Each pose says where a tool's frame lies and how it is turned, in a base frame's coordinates. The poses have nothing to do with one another.
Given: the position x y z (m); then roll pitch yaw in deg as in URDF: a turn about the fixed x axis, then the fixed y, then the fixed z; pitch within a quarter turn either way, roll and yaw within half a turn.
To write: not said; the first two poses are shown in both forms.
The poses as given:
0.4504, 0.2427, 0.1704, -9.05, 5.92, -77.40
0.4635, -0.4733, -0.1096, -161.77, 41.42, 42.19
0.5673, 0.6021, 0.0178, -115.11, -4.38, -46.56
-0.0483, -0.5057, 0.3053, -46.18, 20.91, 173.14
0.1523, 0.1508, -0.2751, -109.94, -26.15, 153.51
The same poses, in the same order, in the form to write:
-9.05, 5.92, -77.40, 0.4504, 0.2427, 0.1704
-161.77, 41.42, 42.19, 0.4635, -0.4733, -0.1096
-115.11, -4.38, -46.56, 0.5673, 0.6021, 0.0178
-46.18, 20.91, 173.14, -0.0483, -0.5057, 0.3053
-109.94, -26.15, 153.51, 0.1523, 0.1508, -0.2751

